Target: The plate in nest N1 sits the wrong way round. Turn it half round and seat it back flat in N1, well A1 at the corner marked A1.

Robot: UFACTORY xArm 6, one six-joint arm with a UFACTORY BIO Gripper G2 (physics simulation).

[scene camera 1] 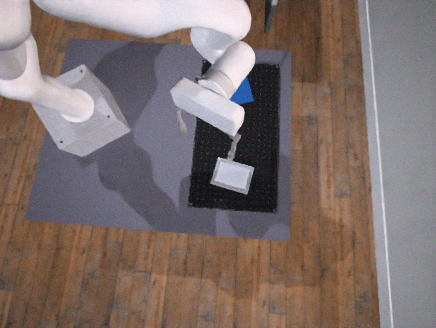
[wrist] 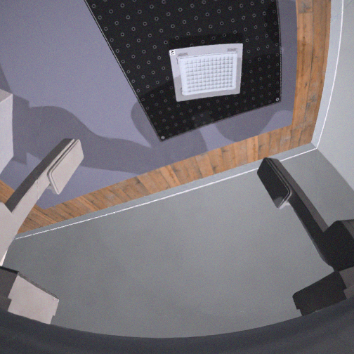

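The white well plate (scene camera 1: 233,175) (wrist: 210,74) lies in the light grey nest (scene camera 1: 229,189) (wrist: 176,80) on the black perforated board. The wells face up in the wrist view. A small label marks the nest's upper left corner there; its print is tiny. The plate's own A1 marking cannot be made out. My gripper (scene camera 1: 207,135) (wrist: 170,175) is open with its fingers wide apart, and no object is between them. It hangs above the board's left side in the scene view, up and to the left of the plate, apart from it.
The black board (scene camera 1: 265,130) (wrist: 145,65) lies on a grey-purple mat (scene camera 1: 150,200) (wrist: 55,70). A blue flat piece (scene camera 1: 243,93) shows partly from under the arm at the board's far part. The robot's base (scene camera 1: 100,127) stands on the mat at the left.
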